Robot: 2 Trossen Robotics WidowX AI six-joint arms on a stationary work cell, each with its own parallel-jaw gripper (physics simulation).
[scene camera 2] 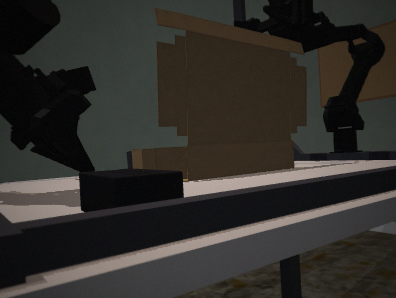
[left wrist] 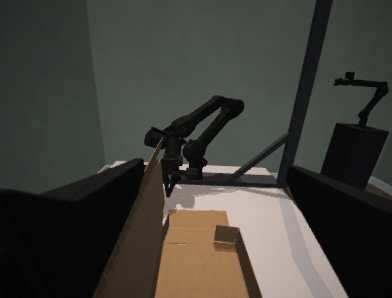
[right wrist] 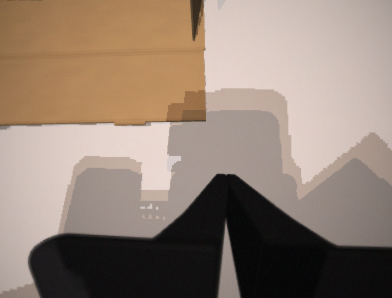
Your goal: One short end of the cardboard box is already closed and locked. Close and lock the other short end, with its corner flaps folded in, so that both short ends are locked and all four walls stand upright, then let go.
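Frame: origin at the left arm's base, x ahead, y left, z up, level; millimetres.
Where they show: left gripper, fingertip midpoint: [scene camera 2: 248, 16] [left wrist: 216, 168]; right gripper, fingertip midpoint: [left wrist: 167, 197] [right wrist: 224, 183]; left arm's base, link origin: [scene camera 2: 346, 152].
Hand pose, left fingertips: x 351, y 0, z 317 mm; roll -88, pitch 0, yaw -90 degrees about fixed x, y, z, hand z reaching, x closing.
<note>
Things, the pixels of their top centre, and the offset from my left fingertips. "spot": a spot on its surface instead. Level surfaces: height alone.
- corner flap, surface spot: [left wrist: 227, 235] spot: dx +245, dy -83, dz -309 mm
- black block, top centre: [scene camera 2: 124, 171] dx +433, dy +279, dz -302 mm
- table, surface height: dz -337 mm
The cardboard box [scene camera 2: 242, 157] [left wrist: 200, 270] stands with its lid panel [scene camera 2: 237, 90] [left wrist: 135, 235] upright. The near short end is open: its end flap [left wrist: 197, 218] [right wrist: 100, 85] lies flat, extending outward. One corner flap [left wrist: 227, 235] is folded in across the end; the other corner flap [scene camera 2: 171, 163] [right wrist: 197, 17] points straight outward. The locked far end does not show clearly. My right gripper [scene camera 2: 93, 170] [left wrist: 167, 197] [right wrist: 224, 183] is shut and empty, low over the table beyond the end flap's edge. My left gripper [left wrist: 216, 168] is open and empty, its fingers above the box beside the lid.
A black block [scene camera 2: 131, 191] sits at the table's near edge in scene camera 2, close to the right gripper. A dark frame post [left wrist: 306, 90] rises at the table's edge. A dark pedestal [left wrist: 352, 155] with a small arm stands beyond it. Arm shadows fall across the table [right wrist: 340, 60].
</note>
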